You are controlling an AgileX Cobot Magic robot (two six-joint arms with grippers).
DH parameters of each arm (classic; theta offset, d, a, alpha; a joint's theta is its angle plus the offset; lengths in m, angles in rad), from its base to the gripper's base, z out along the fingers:
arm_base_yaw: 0 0.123 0 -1.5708
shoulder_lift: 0.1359 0 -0.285 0
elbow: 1.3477 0 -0.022 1.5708
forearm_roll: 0 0.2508 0 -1.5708
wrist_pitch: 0 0 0.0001 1.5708
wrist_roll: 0 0.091 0 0
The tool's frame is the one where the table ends.
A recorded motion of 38 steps. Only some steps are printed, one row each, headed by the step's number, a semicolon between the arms.
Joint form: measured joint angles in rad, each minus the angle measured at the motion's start. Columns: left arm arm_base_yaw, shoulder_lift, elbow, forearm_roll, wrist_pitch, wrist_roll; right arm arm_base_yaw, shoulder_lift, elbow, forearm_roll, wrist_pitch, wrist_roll.
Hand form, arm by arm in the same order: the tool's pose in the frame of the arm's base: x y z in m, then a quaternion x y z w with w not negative. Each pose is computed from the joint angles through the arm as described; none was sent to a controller.
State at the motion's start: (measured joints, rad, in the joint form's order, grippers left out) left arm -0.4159 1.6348 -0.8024 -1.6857 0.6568 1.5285; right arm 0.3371 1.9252 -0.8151 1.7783 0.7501 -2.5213
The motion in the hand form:
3: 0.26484 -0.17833 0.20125 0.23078 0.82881 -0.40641 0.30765; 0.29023 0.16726 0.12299 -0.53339 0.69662 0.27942 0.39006
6: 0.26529 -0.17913 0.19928 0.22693 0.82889 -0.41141 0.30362; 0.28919 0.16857 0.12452 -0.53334 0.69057 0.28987 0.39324
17: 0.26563 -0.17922 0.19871 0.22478 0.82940 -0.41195 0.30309; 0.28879 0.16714 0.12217 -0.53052 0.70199 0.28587 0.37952
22: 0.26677 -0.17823 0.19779 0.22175 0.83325 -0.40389 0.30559; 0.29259 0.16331 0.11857 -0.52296 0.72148 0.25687 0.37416
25: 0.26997 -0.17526 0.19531 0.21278 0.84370 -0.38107 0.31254; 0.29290 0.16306 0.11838 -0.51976 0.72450 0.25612 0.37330
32: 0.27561 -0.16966 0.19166 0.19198 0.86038 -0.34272 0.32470; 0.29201 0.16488 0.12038 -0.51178 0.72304 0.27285 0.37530
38: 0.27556 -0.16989 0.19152 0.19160 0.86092 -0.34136 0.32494; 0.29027 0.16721 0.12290 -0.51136 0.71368 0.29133 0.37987
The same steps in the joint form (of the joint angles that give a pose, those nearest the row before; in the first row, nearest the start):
3: 0.0000 0.0137 0.0000 -0.0161 0.0135 0.0000; 0.0000 0.0000 -0.0015 0.0000 0.0167 0.0000
6: 0.0000 0.0224 0.0000 -0.0254 0.0224 0.0000; 0.0000 0.0000 -0.0015 0.0000 0.0416 0.0000
17: 0.0000 0.0247 0.0000 -0.0295 0.0221 0.0000; 0.0000 0.0000 -0.0015 -0.0263 0.0173 0.0396
22: 0.0000 0.0247 0.0000 -0.0293 0.0026 0.0000; 0.0000 0.0000 -0.0015 -0.0097 -0.0531 0.0396
25: 0.0000 0.0247 0.0000 -0.0292 -0.0525 0.0000; 0.0000 0.0000 -0.0015 -0.0071 -0.0577 0.0452
32: 0.0000 0.0248 0.0000 -0.0398 -0.1484 0.0000; 0.0000 0.0000 -0.0022 -0.0038 -0.0274 0.0647
38: -0.0018 0.0247 0.0000 -0.0407 -0.1527 0.0000; 0.0000 0.0000 -0.0022 -0.0038 0.0150 0.0671

